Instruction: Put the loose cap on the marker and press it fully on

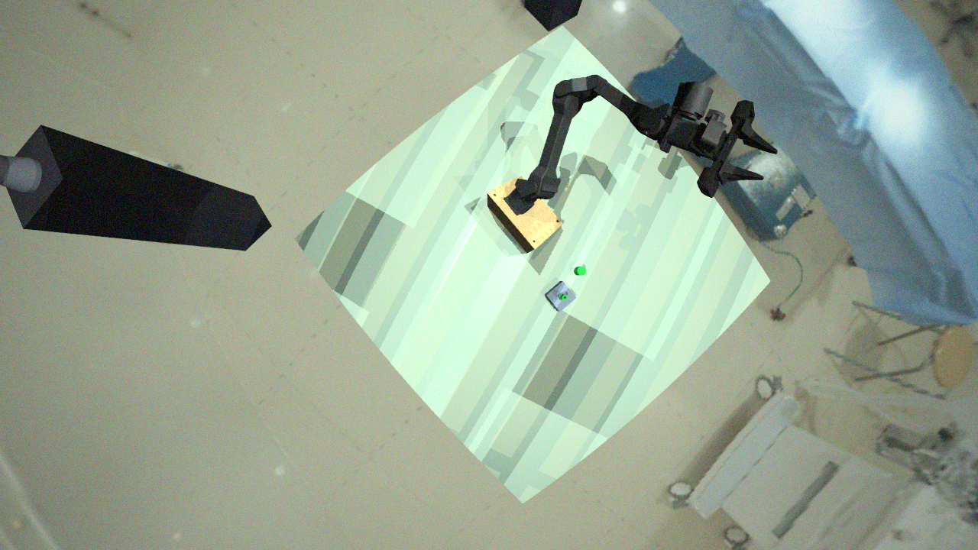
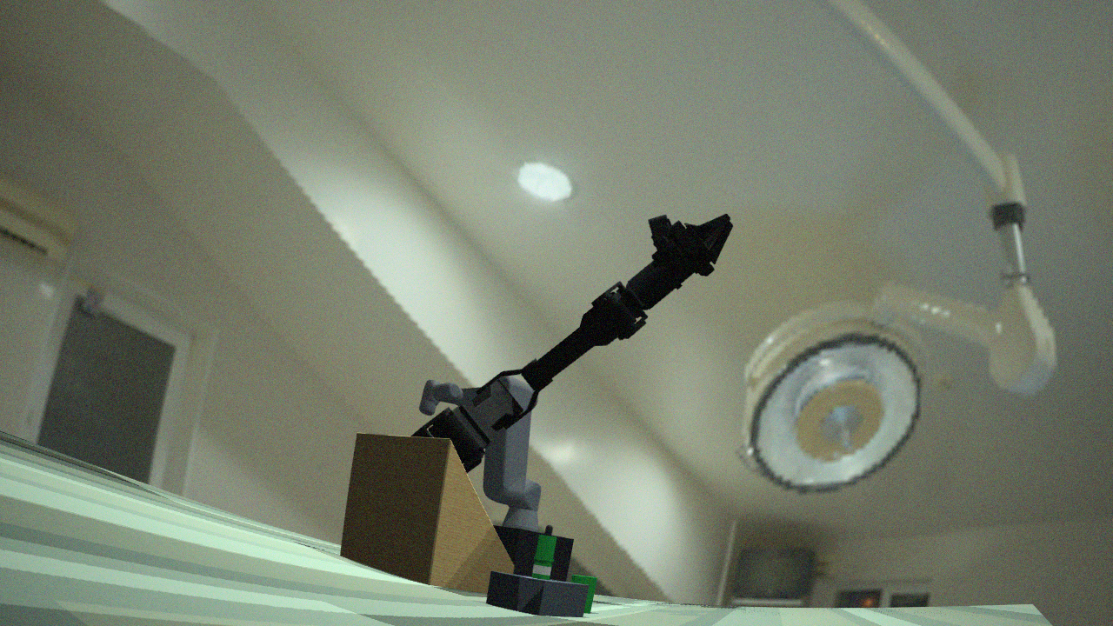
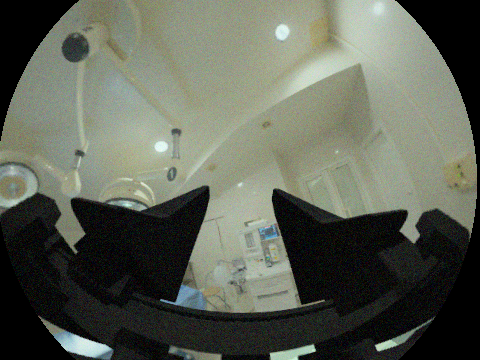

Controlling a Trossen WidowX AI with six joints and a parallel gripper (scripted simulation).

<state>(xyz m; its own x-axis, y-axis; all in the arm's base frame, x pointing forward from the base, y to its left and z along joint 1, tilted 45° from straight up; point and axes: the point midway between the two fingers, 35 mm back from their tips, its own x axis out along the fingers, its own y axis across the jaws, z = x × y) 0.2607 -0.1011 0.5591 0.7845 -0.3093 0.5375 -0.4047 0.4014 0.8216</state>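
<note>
Now: the green marker cap 62 cm below my gripper tip, 27 cm to the right of it and 2 cm ahead of it. The rest, counted from my gripper tip: dark holder block (63 cm below, 37 cm to the right, 5 cm ahead).
</note>
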